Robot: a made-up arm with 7 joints. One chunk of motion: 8 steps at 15 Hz.
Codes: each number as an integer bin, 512 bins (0 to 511) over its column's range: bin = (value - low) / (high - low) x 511, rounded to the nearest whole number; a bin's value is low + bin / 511 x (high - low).
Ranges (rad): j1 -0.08..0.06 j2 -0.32..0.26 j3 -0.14..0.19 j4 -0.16..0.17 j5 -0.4..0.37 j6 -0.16..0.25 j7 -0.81..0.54
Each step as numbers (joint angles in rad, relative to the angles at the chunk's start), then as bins.
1 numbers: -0.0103 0.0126 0.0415 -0.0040 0.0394 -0.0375 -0.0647
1 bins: 254 293 281 242 292 153 282
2 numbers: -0.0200 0.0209 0.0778 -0.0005 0.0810 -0.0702 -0.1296
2 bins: 219 300 337 247 319 112 258
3 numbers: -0.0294 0.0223 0.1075 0.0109 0.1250 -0.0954 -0.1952
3 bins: 185 302 383 265 348 81 233
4 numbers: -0.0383 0.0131 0.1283 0.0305 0.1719 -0.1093 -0.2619
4 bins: 152 293 415 295 380 63 207
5 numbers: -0.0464 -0.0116 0.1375 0.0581 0.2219 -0.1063 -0.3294
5 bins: 123 272 430 338 413 67 182
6 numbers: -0.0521 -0.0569 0.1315 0.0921 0.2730 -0.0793 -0.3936
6 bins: 102 232 420 390 447 101 158
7 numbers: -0.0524 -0.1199 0.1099 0.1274 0.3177 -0.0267 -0.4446
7 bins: 101 176 387 445 476 166 138
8 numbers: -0.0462 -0.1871 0.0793 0.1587 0.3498 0.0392 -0.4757
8 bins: 123 117 340 494 498 248 127
